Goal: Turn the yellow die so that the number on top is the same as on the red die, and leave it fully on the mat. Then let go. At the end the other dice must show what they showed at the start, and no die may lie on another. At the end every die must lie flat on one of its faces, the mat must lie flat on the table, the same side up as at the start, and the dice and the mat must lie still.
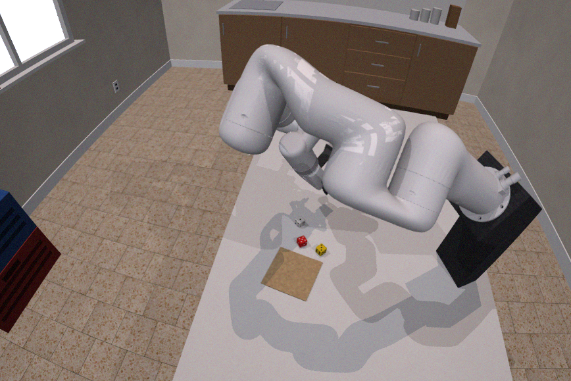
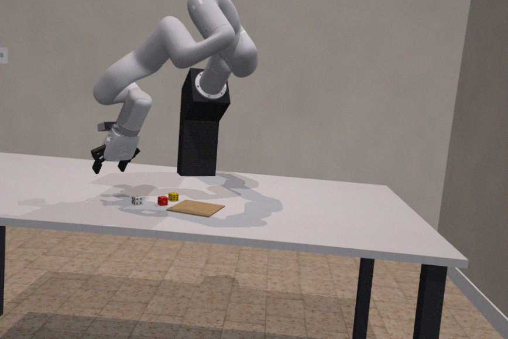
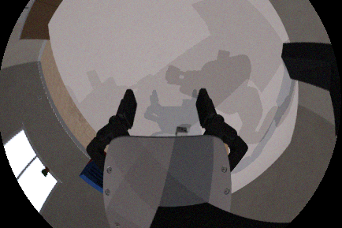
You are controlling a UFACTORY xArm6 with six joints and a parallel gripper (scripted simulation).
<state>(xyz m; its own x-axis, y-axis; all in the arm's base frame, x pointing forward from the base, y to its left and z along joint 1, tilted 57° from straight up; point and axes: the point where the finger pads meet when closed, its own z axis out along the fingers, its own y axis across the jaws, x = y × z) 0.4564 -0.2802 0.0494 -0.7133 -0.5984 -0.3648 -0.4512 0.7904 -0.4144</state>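
Right now the white die is 110 mm to the left of my hand, 90 mm below it and 40 mm ahead of it. From my hand the other things lie so: red die: 190 mm to the left, 90 mm below, 20 mm ahead; then mat: 300 mm to the left, 100 mm below, 20 mm ahead; then yellow die: 200 mm to the left, 90 mm below, 50 mm behind.
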